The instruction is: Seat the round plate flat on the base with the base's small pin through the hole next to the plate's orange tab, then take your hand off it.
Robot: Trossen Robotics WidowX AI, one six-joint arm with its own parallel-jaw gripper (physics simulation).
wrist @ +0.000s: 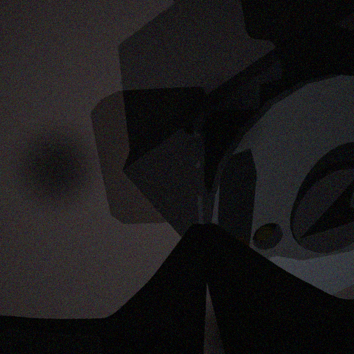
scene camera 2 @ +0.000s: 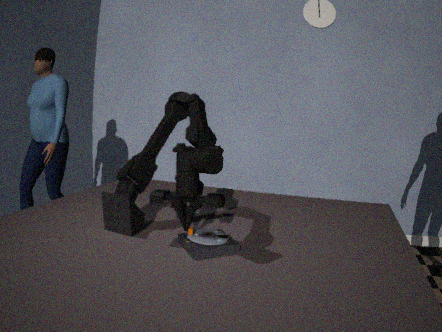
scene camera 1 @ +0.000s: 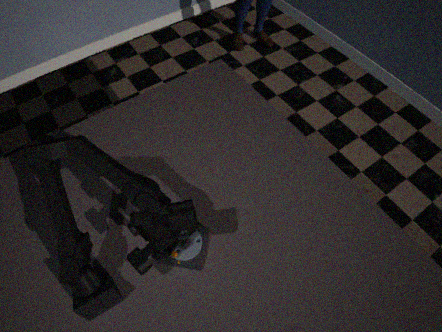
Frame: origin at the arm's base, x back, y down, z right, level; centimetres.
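Where they show: gripper, fingertip midpoint: (scene camera 2: 186, 231) (scene camera 1: 168, 255); arm's base, link origin: (scene camera 2: 122, 202) (scene camera 1: 90, 291).
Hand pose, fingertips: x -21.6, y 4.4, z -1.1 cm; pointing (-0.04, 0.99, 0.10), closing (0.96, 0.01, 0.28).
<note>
Each offset is from my fingertips to the centre of the thing. "pt": to the spot under its first point. Level surfaces: height alone.
The round pale grey plate {dx -5.4, dy +0.2, dz -1.8 cm} (scene camera 1: 194, 246) (scene camera 2: 207, 241) (wrist: 295, 120) lies over the dark square base {dx -5.4, dy +2.3, dz -1.8 cm} (scene camera 1: 198, 263) (scene camera 2: 215, 253) (wrist: 160, 180). I cannot tell whether it is fully flat. Its orange tab {dx -1.6, dy -0.4, dz +0.6 cm} (scene camera 1: 174, 255) (scene camera 2: 190, 232) stands at the plate's arm-side edge. In the wrist view, the small hole (wrist: 267, 236) near that edge has a dull orange-yellow spot inside; whether this is the pin is too dark to tell. A small orange spot {pt dx -1.9, dy +1.7, dz +2.7 cm} (scene camera 1: 179, 262) also shows on the base. My gripper (scene camera 2: 187, 228) (wrist: 202, 234) is shut and empty, its tips low beside the tab; contact is unclear.
The arm's dark mount (scene camera 1: 97, 295) (scene camera 2: 122, 215) stands on the brown table {dy +4.2 cm} (scene camera 1: 300, 240) (scene camera 2: 125, 280). Shadows of the arm fall across the table and base. A person in a blue top (scene camera 2: 47, 107) stands behind the table, and another's shadow lies on the wall.
</note>
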